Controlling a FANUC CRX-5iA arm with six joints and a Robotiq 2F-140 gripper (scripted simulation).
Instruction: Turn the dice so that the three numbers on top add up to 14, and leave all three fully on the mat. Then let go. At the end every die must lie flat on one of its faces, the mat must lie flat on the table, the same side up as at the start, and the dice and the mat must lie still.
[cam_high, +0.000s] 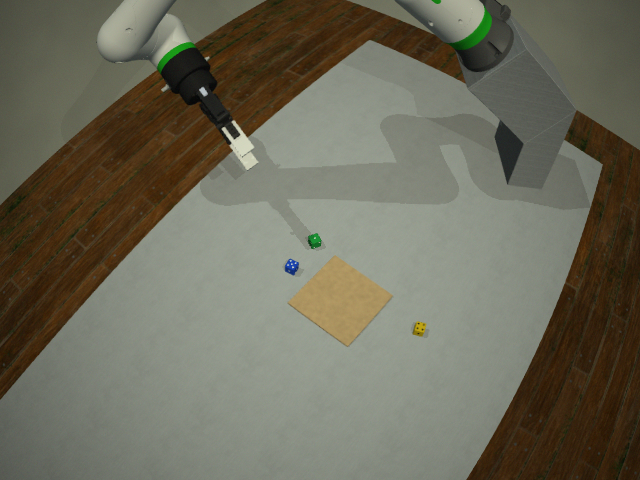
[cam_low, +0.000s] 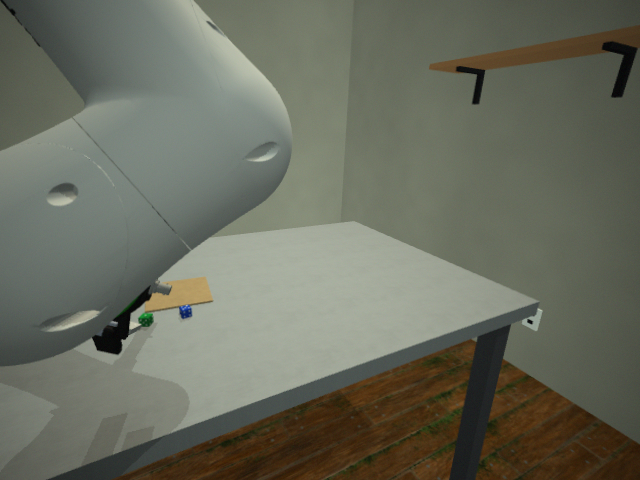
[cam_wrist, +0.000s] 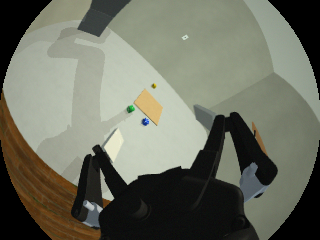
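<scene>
Now: the blue die 160 mm below my hand, 130 mm to the left of it and 100 mm ahead of it. From my hand the other things lie so: yellow die 400 mm to the left, 160 mm below, 140 mm ahead; then green die 160 mm below, 150 mm to the left, 30 mm ahead; then tan mat 240 mm to the left, 160 mm below, 130 mm ahead.
</scene>
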